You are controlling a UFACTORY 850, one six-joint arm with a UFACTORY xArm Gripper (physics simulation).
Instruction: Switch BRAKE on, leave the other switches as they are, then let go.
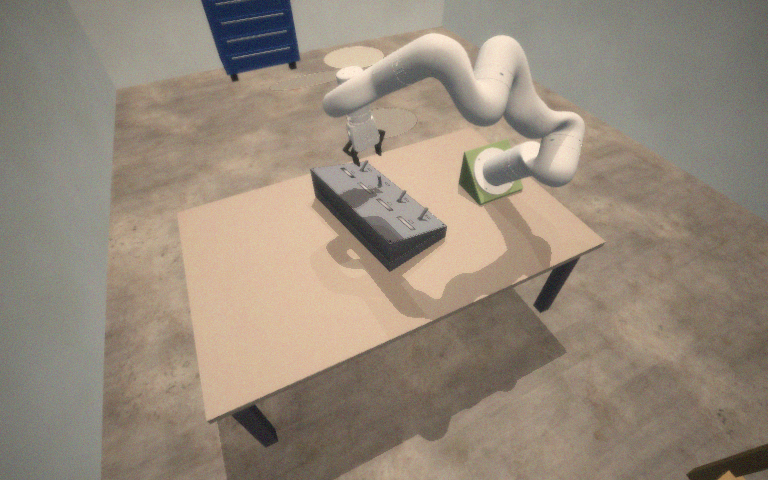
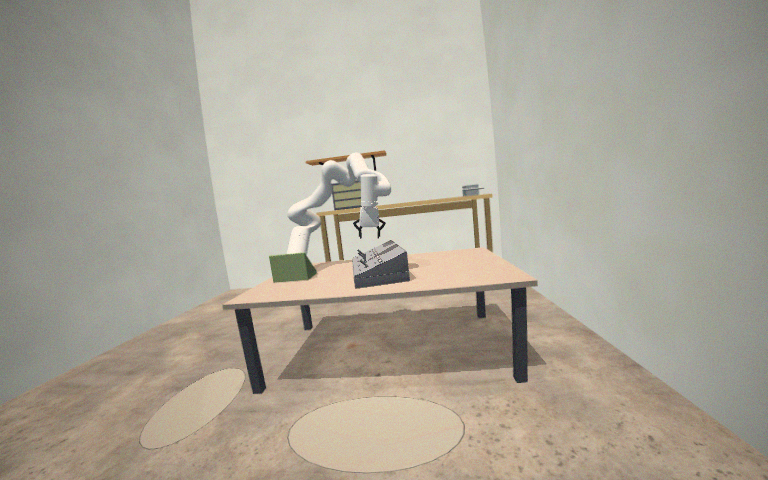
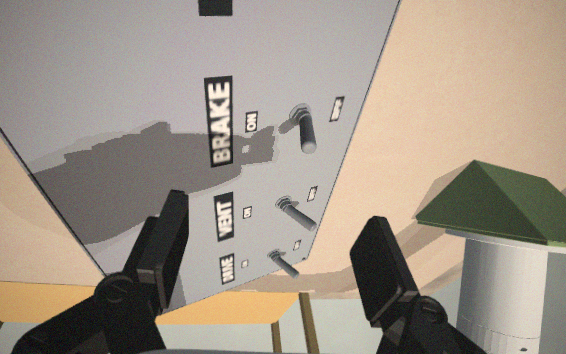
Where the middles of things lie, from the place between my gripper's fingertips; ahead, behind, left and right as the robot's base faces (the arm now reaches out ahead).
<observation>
Right now the grey sloped switch panel [image 1: 391, 229] is 140 mm below my hand, 80 mm to the left of it and 10 mm ahead of it.
</observation>
